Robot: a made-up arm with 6 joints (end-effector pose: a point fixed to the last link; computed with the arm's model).
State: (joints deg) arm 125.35 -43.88 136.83 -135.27 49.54 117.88
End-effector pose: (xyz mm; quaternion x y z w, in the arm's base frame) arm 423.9 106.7 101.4 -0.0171 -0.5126 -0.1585 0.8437
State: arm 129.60 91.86 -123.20 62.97 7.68 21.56
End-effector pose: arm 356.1 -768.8 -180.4 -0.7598 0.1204 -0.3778 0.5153
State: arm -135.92 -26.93 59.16 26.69 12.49 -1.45
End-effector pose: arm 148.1 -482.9 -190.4 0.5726 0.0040 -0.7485 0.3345
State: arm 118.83 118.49 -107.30 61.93 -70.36 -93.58
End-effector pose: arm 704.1 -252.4 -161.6 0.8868 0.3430 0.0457 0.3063
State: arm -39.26 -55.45 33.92 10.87 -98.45 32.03
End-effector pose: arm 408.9 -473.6 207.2 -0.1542 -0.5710 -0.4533 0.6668
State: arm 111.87 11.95 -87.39 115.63 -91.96 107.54
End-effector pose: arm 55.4 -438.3 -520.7 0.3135 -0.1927 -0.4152 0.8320
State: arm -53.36 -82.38 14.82 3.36 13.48 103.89
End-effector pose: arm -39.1 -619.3 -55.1 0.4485 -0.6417 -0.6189 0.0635
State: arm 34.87 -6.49 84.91 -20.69 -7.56 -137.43
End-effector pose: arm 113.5 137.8 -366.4 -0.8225 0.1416 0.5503 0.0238
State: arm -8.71 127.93 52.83 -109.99 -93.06 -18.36
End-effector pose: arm -76.4 448.1 213.0 -0.2996 -0.8201 0.2150 0.4375
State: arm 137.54 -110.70 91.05 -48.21 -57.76 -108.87
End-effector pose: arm 498.1 98.6 -286.2 -0.9706 0.0166 0.1886 0.1490
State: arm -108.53 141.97 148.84 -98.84 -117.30 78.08
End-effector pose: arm 108.3 186.9 -465.7 -0.1686 0.4338 0.5196 0.7165
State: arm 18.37 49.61 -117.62 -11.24 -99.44 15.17
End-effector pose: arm -611.8 -271.0 23.1 -0.5081 0.8009 0.1526 0.2777
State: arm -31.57 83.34 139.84 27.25 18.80 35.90
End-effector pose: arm -632.1 426.7 -15.7 -0.1868 0.9589 -0.1184 0.1776
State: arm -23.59 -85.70 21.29 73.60 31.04 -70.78
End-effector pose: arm 400.8 -102.5 -110.3 -0.3120 0.3399 -0.0539 0.8856
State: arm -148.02 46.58 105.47 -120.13 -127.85 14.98
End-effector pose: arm -184.2 -379.2 -198.8 -0.4808 0.5163 -0.2018 0.6794
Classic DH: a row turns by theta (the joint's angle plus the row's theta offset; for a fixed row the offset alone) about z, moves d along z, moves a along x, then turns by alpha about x. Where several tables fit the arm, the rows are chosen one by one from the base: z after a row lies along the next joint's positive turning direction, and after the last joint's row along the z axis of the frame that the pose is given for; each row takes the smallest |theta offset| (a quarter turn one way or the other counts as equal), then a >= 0, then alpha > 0; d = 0 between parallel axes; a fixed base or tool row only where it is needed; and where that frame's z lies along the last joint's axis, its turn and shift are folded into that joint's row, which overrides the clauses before.
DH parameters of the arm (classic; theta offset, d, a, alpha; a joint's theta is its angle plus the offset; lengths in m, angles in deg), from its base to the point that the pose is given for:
joint 1: 28.01 0 -0.1263 0
joint 2: -28.01 -0.0411 0.1199 -90
joint 3: 0 0.1854 -0.1197 90
joint 4: 0 0.134 0.203 -90
joint 5: 90 0.2297 0.0925 90
joint 6: 90 0.237 0.0505 -90
tool (fixed): -90 -0.1103 0 0

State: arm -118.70 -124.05 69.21 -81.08 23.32 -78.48
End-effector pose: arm 112.7 228.5 -141.6 -0.9616 -0.0328 0.1500 0.2276
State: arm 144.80 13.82 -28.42 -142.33 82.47 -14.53
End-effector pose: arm -45.3 80.9 -147.3 -0.0730 0.7637 0.2819 0.5762
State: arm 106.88 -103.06 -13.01 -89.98 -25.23 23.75
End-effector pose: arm 406.7 -374.6 80.5 0.0762 -0.3690 -0.6176 0.6904
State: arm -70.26 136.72 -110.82 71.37 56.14 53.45
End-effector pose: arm -422.8 635.0 -345.1 0.0047 -0.3596 0.6858 0.6327
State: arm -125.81 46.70 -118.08 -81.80 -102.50 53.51
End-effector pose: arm -76.8 462.2 7.1 0.6190 0.6886 0.0260 0.3769
